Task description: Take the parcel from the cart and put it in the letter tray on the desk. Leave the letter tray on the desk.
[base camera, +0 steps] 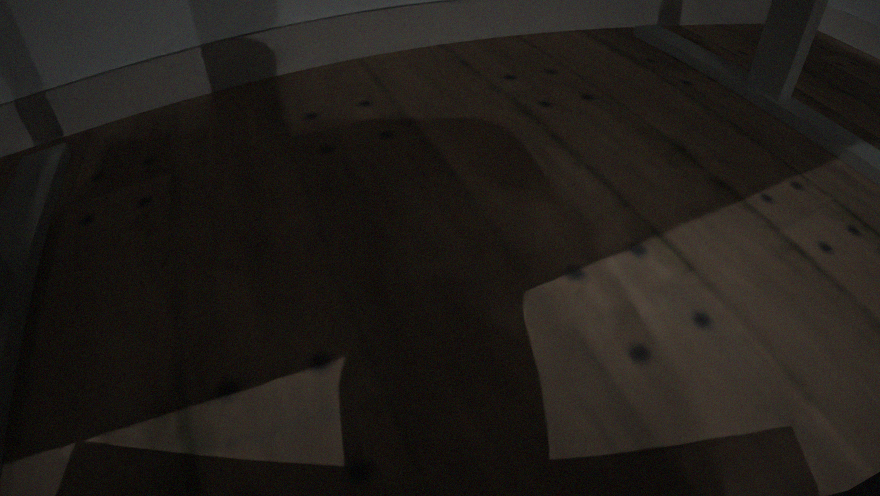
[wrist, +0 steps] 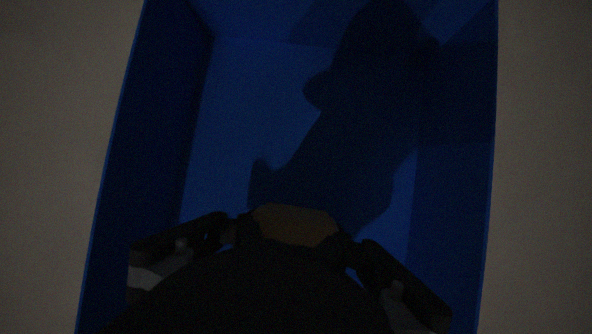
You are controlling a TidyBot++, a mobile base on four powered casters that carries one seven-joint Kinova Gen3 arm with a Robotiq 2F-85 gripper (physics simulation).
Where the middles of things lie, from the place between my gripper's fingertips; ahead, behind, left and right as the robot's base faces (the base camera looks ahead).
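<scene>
The brown parcel [wrist: 293,225] is 30 mm behind my hand, 20 mm to the right of it and 20 mm above it. And then there's the blue letter tray [wrist: 387,122], which is 10 mm to the left of my hand, 10 mm ahead of it and 30 mm above it.
</scene>
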